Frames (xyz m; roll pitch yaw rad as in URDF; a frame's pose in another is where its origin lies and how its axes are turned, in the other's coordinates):
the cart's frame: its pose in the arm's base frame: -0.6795 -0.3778 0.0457 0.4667 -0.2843 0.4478
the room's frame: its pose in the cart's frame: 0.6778 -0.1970 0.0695 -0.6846 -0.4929 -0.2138
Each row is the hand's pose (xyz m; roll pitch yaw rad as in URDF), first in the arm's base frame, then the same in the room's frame.
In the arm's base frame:
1: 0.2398 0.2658 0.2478 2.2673 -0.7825 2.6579
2: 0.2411 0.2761 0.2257 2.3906 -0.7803 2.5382
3: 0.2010 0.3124 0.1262 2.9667 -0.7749 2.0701
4: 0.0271 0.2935 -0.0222 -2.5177 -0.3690 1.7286
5: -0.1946 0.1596 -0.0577 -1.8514 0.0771 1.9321
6: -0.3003 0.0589 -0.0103 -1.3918 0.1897 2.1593
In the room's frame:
1: 0.2020 0.5572 -0.0597 3.0188 -1.2846 2.0347
2: 0.1903 0.5686 -0.0778 -3.0493 -1.2220 1.8494
3: 0.0999 0.6072 -0.1342 -2.4008 -0.9566 1.3994
4: -0.1269 0.5844 -0.1598 -1.8623 -0.4681 1.5037
5: -0.3262 0.4382 -0.0747 -1.3158 -0.2095 1.9454
6: -0.3838 0.3286 0.0160 -0.9414 -0.2174 2.2028

